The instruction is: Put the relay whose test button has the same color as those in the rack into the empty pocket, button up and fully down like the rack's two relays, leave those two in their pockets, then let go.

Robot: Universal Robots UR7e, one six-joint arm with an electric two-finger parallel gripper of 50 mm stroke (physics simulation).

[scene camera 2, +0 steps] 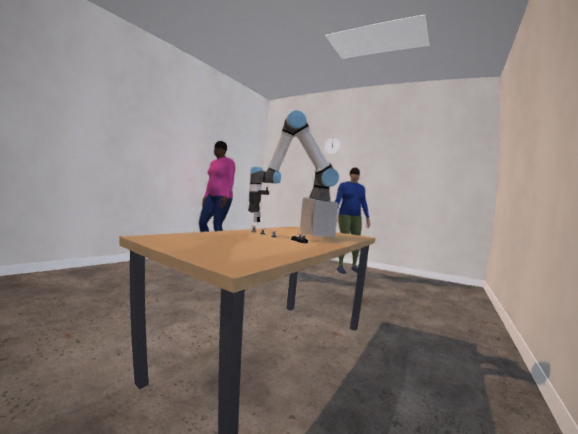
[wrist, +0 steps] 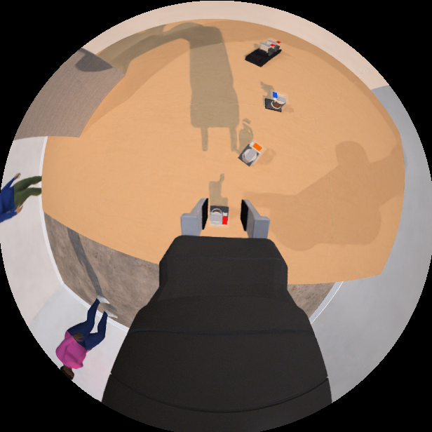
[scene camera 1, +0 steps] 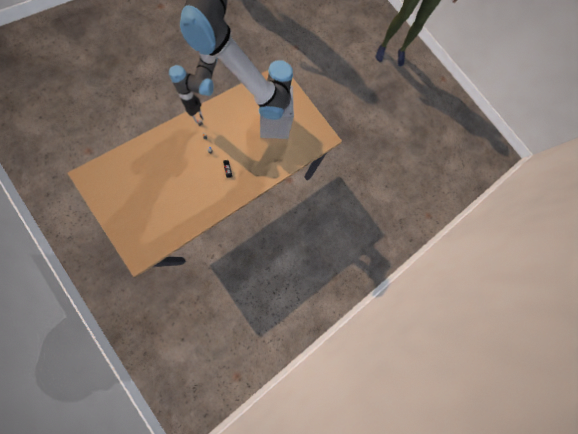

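Pixels of known places: gripper, fingertip midpoint: (scene camera 2: 256, 222) (scene camera 1: 199, 120); arm's base at its link origin: (scene camera 2: 319, 199).
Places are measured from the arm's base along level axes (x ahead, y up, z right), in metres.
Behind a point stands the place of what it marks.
Note:
The relay with a red button (wrist: 218, 215) (scene camera 2: 254, 229) {x 0.440, y -0.229, z 0.183 m} stands on the table, showing between my spread fingers in the wrist view. My gripper (wrist: 224, 208) (scene camera 1: 200, 121) {x 0.433, y -0.182, z 0.174 m} (scene camera 2: 257, 219) {x 0.433, y -0.182, z 0.174 m} is open and empty above it, with table visible on both sides of the relay. The black rack (wrist: 257, 57) (scene camera 1: 229, 175) (scene camera 2: 296, 239) holds two clear relays with red buttons (wrist: 270, 46), side by side at its far end; its near-left part is bare and black. The relay with an orange button (wrist: 249, 154) (scene camera 1: 205, 136) {x 0.446, y -0.223, z 0.090 m} (scene camera 2: 262, 231) {x 0.460, y -0.228, z 0.092 m} and the one with a blue button (wrist: 275, 102) (scene camera 1: 210, 150) {x 0.460, y -0.214, z -0.014 m} (scene camera 2: 274, 234) {x 0.469, y -0.230, z -0.014 m} stand apart from it.
The wooden table (scene camera 1: 115, 200) {x 1.071, y -0.250, z -0.043 m} (scene camera 2: 200, 255) {x 1.089, y -0.251, z -0.223 m} (wrist: 125, 200) carries the relays, the rack and the arm's grey base block (scene camera 1: 275, 127) {x 0.053, y -0.124, z -0.093 m} (scene camera 2: 325, 219) {x 0.051, y -0.133, z -0.094 m}. The orange-button and blue-button relays stand between the red-button relay and the rack. Two people stand beyond the table.

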